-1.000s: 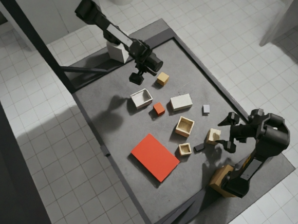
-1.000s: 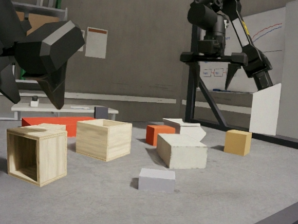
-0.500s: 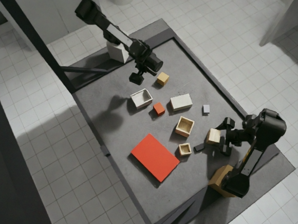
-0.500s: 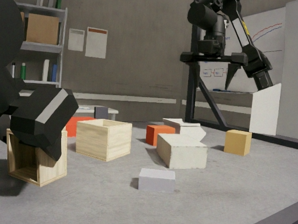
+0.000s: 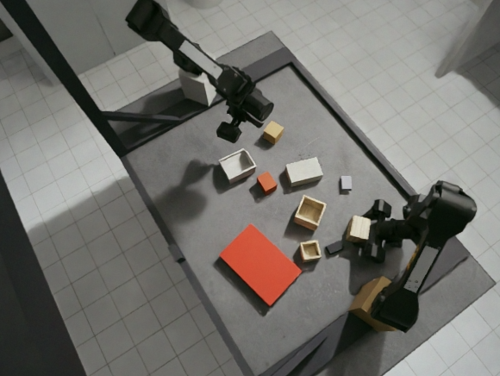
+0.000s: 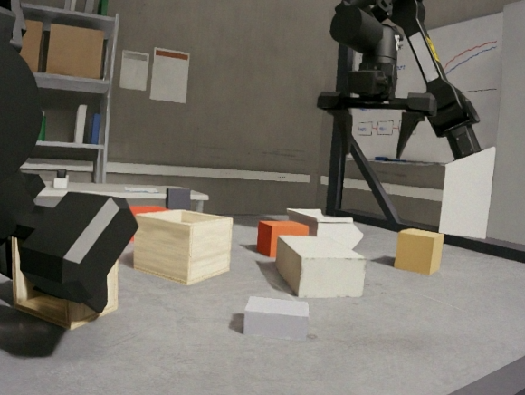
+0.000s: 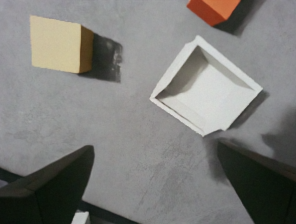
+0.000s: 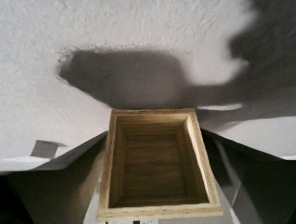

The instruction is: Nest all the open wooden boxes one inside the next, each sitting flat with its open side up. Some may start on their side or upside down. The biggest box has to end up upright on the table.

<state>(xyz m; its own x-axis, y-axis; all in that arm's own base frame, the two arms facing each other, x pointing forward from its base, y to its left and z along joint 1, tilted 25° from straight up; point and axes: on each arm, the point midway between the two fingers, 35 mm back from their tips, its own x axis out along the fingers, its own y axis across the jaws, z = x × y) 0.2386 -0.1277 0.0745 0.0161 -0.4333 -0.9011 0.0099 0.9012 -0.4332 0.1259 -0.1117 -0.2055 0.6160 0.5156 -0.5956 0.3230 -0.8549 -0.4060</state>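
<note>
My right hand is 20 mm past the medium wooden box and 30 mm to the right of it. The rest, counted from my right hand: dark block (100 mm behind, 20 mm to the left, 30 mm below); large wooden box (100 mm behind, 150 mm to the left, 20 mm below); small grey block (70 mm ahead, 160 mm to the left, 30 mm below).
</note>
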